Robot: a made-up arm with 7 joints. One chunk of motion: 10 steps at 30 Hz.
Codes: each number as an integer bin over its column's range. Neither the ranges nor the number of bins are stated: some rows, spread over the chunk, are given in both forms.
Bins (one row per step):
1: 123 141 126 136 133 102
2: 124 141 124 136 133 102
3: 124 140 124 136 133 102
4: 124 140 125 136 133 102
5: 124 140 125 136 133 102
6: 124 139 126 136 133 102
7: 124 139 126 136 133 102
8: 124 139 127 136 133 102
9: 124 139 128 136 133 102
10: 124 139 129 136 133 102
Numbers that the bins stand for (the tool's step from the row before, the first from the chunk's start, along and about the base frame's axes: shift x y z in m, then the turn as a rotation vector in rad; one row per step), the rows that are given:
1: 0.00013 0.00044 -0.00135 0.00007 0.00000 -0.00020
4: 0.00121 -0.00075 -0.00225 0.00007 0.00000 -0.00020
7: 0.00121 -0.00193 -0.00135 0.00007 0.00000 -0.00020
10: 0.00121 -0.00193 0.00135 0.00007 0.00000 -0.00020
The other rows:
2: 0.00121 0.00044 -0.00316 0.00007 0.00000 -0.00020
3: 0.00121 -0.00075 -0.00316 0.00007 0.00000 -0.00020
5: 0.00121 -0.00075 -0.00225 0.00007 0.00000 -0.00020
6: 0.00121 -0.00193 -0.00135 0.00007 0.00000 -0.00020
8: 0.00121 -0.00193 -0.00045 0.00007 0.00000 -0.00020
9: 0.00121 -0.00193 0.00045 0.00007 0.00000 -0.00020

